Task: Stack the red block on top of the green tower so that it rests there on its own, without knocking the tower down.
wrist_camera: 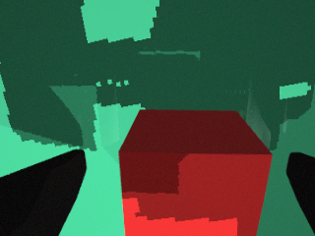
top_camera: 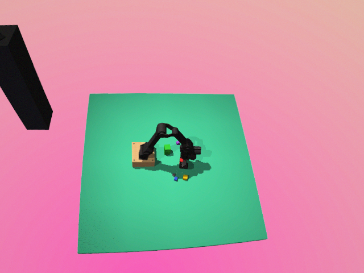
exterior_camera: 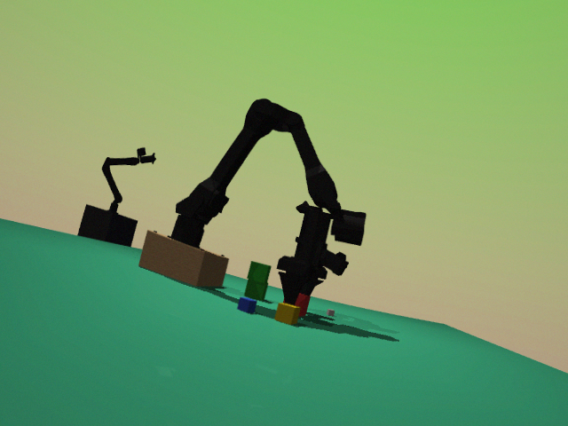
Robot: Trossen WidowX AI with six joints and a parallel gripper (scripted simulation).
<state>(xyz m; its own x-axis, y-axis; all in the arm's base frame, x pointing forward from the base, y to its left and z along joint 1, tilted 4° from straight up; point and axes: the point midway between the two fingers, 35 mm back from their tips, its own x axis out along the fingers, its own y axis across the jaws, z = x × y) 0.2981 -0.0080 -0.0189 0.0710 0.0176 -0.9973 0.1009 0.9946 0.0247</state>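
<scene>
The red block lies 10 mm above my gripper tip. From my gripper tip the other things lie so: small white cube: 70 mm ahead, 140 mm to the left; small grey cube: 70 mm behind, 110 mm to the right; yellow block: 10 mm ahead, 130 mm to the right.
</scene>
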